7 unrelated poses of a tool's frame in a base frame.
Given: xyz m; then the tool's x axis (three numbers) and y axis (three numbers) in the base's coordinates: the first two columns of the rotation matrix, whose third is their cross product.
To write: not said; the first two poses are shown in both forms.
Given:
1: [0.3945 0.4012 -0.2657 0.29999 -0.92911 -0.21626 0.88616 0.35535 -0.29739]
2: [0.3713 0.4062 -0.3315 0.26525 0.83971 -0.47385 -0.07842 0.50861 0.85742]
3: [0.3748 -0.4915 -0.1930 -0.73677 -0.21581 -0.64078 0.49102 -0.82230 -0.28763]
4: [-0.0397 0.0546 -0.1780 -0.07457 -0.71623 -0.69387 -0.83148 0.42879 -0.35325]
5: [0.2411 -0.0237 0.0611 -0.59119 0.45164 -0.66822 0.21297 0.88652 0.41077]
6: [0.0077 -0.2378 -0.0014 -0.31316 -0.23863 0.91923 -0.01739 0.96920 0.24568]
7: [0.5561 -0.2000 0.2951 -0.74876 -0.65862 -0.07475 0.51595 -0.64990 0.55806]
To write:
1: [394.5 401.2 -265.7 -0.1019 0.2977 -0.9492 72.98]
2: [371.3 406.2 -331.5 0.5239 0.7175 0.4591 90.73]
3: [374.8 -491.5 -193.0 0.3117 0.2295 -0.9221 157.46]
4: [-39.7 54.6 -178.0 -0.5860 0.8068 0.0747 129.54]
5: [241.1 -23.7 61.1 0.2071 0.9653 0.1593 131.49]
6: [7.7 -237.8 -1.4 0.0977 -0.9883 -0.1170 109.01]
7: [556.1 -200.0 295.1 0.1446 -0.2762 -0.9502 141.82]
